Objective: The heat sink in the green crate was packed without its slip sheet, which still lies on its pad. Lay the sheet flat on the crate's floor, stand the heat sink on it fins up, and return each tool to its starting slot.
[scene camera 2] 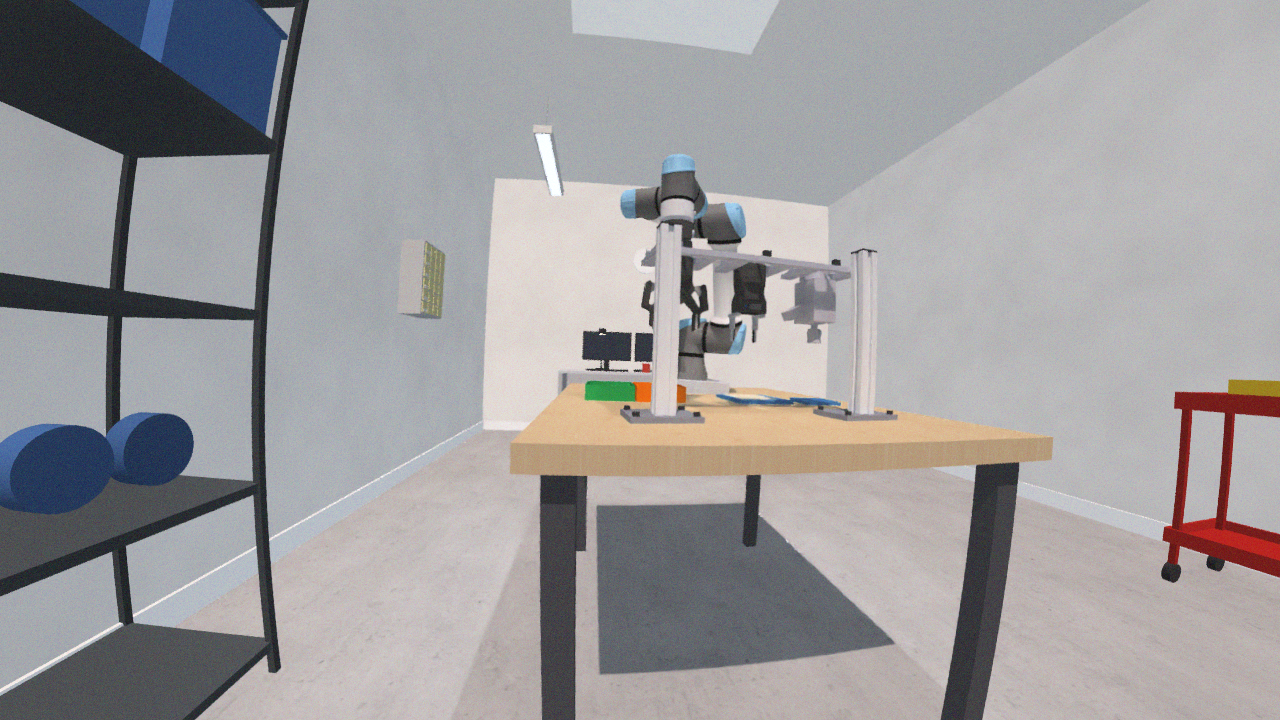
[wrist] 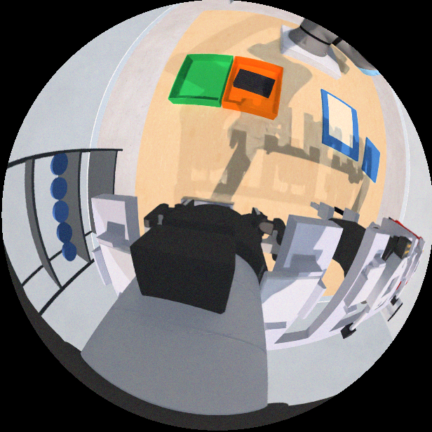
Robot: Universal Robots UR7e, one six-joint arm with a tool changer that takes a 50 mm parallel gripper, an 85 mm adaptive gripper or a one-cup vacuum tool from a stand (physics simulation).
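Where they show: arm's base, origin of its link: (scene camera 2: 687, 378).
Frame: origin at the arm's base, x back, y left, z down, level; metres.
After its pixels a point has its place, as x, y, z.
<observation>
The green crate (scene camera 2: 610, 391) {-0.363, -0.368, 0.023} (wrist: 195, 102) holds no heat sink. The dark heat sink (wrist: 254, 83) lies in the orange crate (scene camera 2: 645, 392) {-0.380, -0.273, 0.023} (wrist: 250, 111) beside it; its fins are too blurred to judge. The pale slip sheet (wrist: 340, 120) lies flat on the larger blue pad (scene camera 2: 776, 402) {-0.447, 0.101, 0.043} (wrist: 340, 147). My gripper (scene camera 2: 673, 315) (wrist: 212, 222), the black adaptive one, is open and empty, high above the table at the tool stand's left slot, with slot brackets on both sides of it. Whether it is seated there or still coupled to the arm is hidden.
The tool stand (scene camera 2: 665, 331) {-0.735, -0.340, -0.119} (wrist: 312, 235) also holds the black parallel gripper (scene camera 2: 750, 288) and the grey vacuum tool (scene camera 2: 814, 300) {-0.662, 0.052, -0.219}. A smaller blue pad (scene camera 2: 816, 402) {-0.480, 0.217, 0.040} (wrist: 371, 159) lies beside the larger one. A dark shelf unit (scene camera 2: 264, 358) stands left, a red cart (scene camera 2: 1183, 465) right.
</observation>
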